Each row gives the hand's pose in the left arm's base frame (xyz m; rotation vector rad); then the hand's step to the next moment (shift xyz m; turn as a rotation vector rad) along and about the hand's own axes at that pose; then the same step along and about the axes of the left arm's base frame.
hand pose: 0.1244 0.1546 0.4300 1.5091 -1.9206 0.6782
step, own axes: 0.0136 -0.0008 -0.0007 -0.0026 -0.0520 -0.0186
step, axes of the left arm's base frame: -0.0015 -0.0088 0.0103 0.0537 0.0033 0.0125
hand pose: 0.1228 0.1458 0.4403 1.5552 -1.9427 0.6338
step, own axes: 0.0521 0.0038 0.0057 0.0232 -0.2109 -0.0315
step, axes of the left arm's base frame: -0.0131 -0.0400 0.0315 0.2065 -0.0402 0.0420
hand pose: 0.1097 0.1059 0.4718 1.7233 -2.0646 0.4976
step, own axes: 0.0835 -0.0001 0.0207 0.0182 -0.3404 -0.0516
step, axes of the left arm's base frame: -0.0146 -0.0808 0.0256 0.3363 -0.0483 0.0584
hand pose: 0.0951 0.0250 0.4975 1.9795 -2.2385 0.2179
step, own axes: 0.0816 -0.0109 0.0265 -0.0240 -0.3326 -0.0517
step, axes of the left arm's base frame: 0.0006 -0.0860 -0.0092 0.3337 -0.0064 0.0498
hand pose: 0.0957 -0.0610 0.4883 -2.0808 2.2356 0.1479
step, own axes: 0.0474 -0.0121 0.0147 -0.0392 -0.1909 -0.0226
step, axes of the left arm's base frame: 0.0086 -0.0459 -0.0208 0.1933 0.0224 0.0248
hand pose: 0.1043 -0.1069 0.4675 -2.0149 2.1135 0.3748
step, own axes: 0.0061 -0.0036 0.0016 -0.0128 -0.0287 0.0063
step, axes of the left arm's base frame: 0.0032 -0.0054 -0.0036 0.0291 0.0130 -0.0033
